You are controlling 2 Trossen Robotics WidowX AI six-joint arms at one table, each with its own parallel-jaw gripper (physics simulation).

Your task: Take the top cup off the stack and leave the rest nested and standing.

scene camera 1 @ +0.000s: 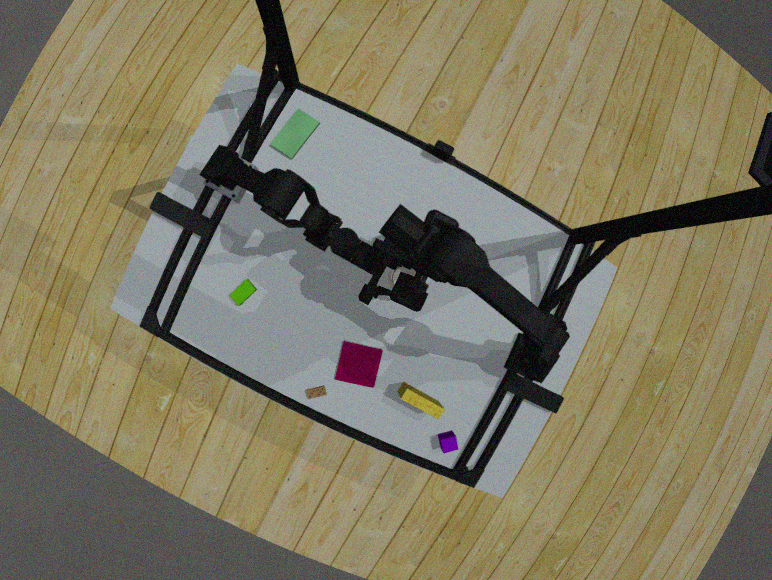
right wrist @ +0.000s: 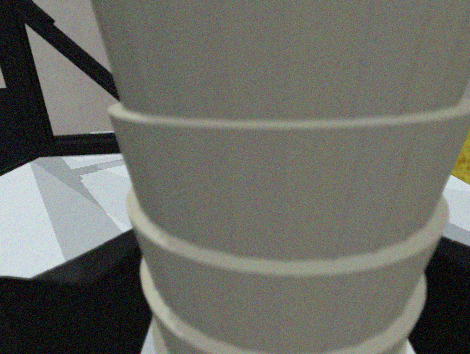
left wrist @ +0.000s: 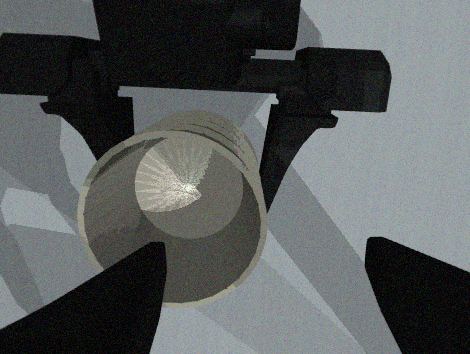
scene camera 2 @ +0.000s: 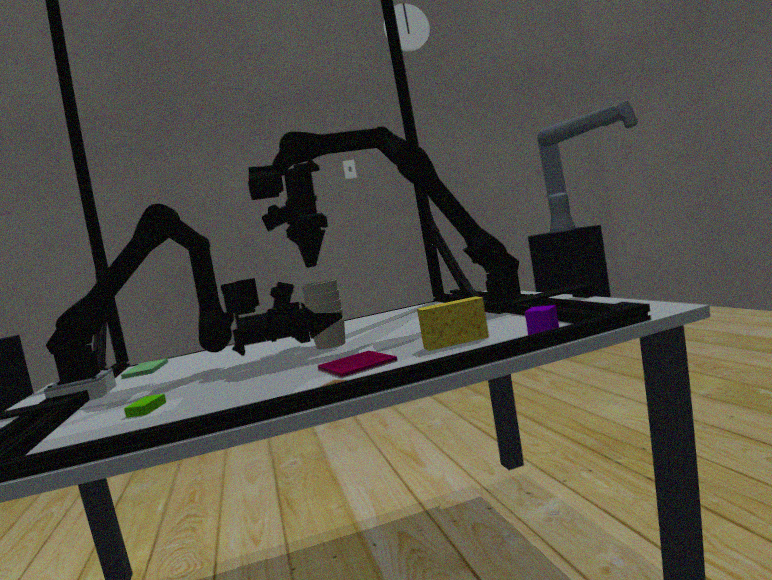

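Where they show: left gripper, fingertip midpoint: (left wrist: 265, 253) (scene camera 2: 311, 266); right gripper, fingertip midpoint: (left wrist: 193, 223) (scene camera 2: 339, 313); left arm's base, link origin: (scene camera 2: 505, 298); right arm's base, link origin: (scene camera 1: 228, 174) (scene camera 2: 79, 378).
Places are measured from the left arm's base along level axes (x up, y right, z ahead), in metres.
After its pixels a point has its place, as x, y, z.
A stack of nested pale grey-beige cups (scene camera 2: 322, 294) @(0.089, 0.012, 0.402) (left wrist: 190, 270) (right wrist: 290, 175) stands upright on the table, openings up. In scene camera 1 the arms hide most of it. My right gripper (scene camera 2: 329, 321) @(0.041, 0.046, 0.369) (right wrist: 265, 220) @(0.041, 0.046, 0.369) is shut on the lower part of the stack, a finger on each side; several rims show in the right wrist view. My left gripper (scene camera 2: 310, 265) @(0.146, 0.082, 0.401) (left wrist: 265, 253) @(0.146, 0.082, 0.401) points down, partly open and empty, a little above the top rim. In the left wrist view one finger overlaps the top cup's opening and the other is off to the right, beyond the cup.
A magenta square (scene camera 1: 358, 363) @(-0.013, -0.186, 0.407) (scene camera 2: 357, 362) @(-0.013, -0.203, 0.406), a yellow block (scene camera 1: 421, 400) @(0.048, -0.199, 0.239) (scene camera 2: 453, 323) @(0.015, -0.220, 0.236), a purple cube (scene camera 1: 448, 441) @(0.019, -0.280, 0.116) (scene camera 2: 541, 319) @(0.004, -0.304, 0.121) and a small brown brick (scene camera 1: 315, 391) @(-0.014, -0.296, 0.476) lie near the lower table edge. A green block (scene camera 1: 242, 291) @(-0.007, -0.141, 0.741) (scene camera 2: 145, 405) @(-0.008, -0.173, 0.735) and light green pad (scene camera 1: 294, 134) @(-0.011, 0.271, 0.795) (scene camera 2: 145, 368) @(-0.011, 0.237, 0.791) lie left.
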